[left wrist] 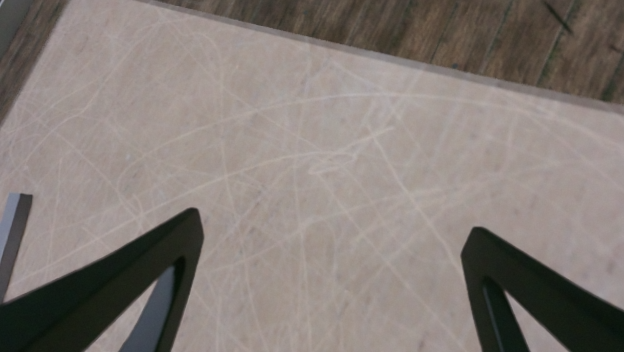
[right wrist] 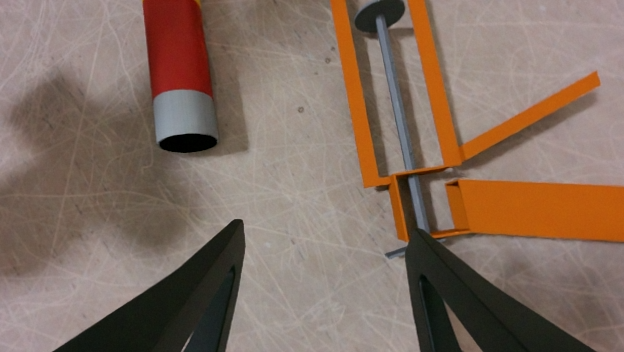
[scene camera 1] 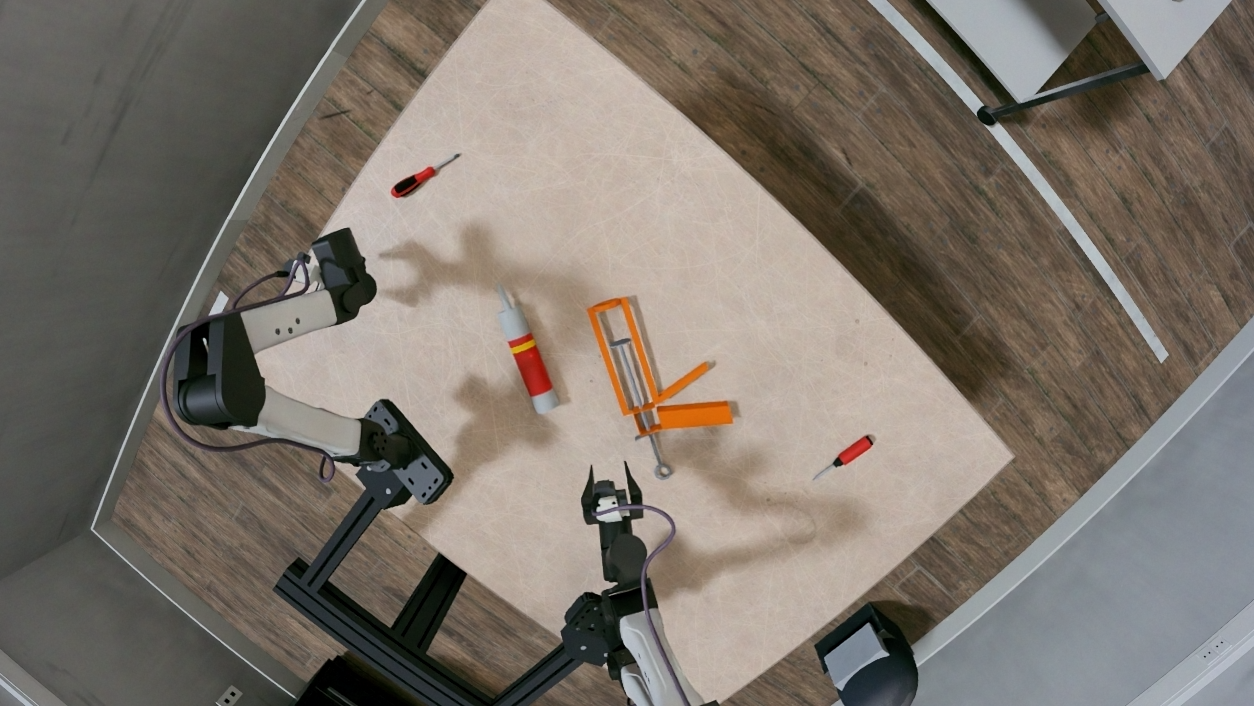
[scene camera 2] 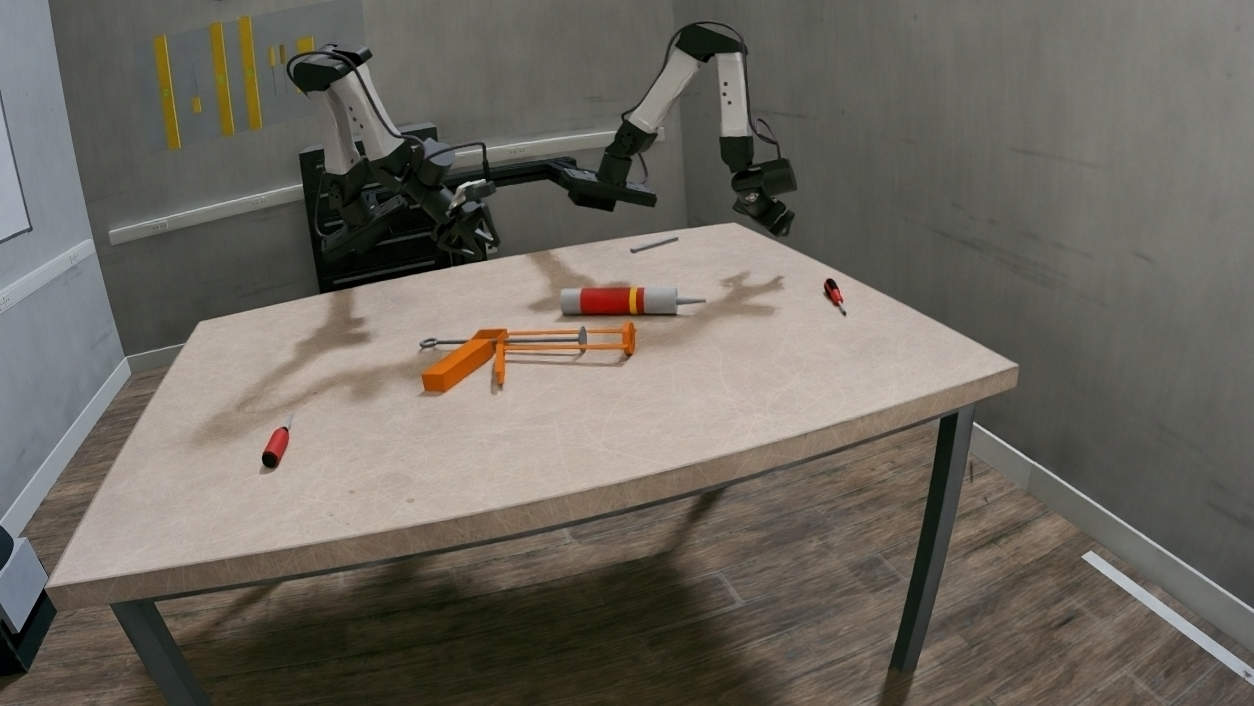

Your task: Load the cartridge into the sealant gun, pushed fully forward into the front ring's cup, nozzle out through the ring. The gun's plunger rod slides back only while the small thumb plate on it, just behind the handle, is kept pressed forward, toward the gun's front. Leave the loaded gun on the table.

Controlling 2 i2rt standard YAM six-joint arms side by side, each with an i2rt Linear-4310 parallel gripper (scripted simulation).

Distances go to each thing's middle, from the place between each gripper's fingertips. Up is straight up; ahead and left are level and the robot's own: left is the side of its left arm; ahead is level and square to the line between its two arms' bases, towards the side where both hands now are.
Scene:
Now: the orange sealant gun (scene camera 1: pixel 709 413) 64 cm to the right of my left hand (scene camera 2: pixel 772 225), 26 cm ahead of it and 8 cm below it. From my left hand the other things lie so: red screwdriver (scene camera 2: pixel 280 438) (103 cm to the right, 43 cm ahead, 9 cm below); cartridge (scene camera 2: pixel 588 301) (38 cm to the right, 15 cm ahead, 7 cm below).
I see the orange sealant gun 15 cm below my right hand and 12 cm ahead of it. Also, from my right hand: red screwdriver (39 cm to the right, 29 cm ahead, 15 cm below); then cartridge (26 cm to the left, 14 cm below, 1 cm ahead).

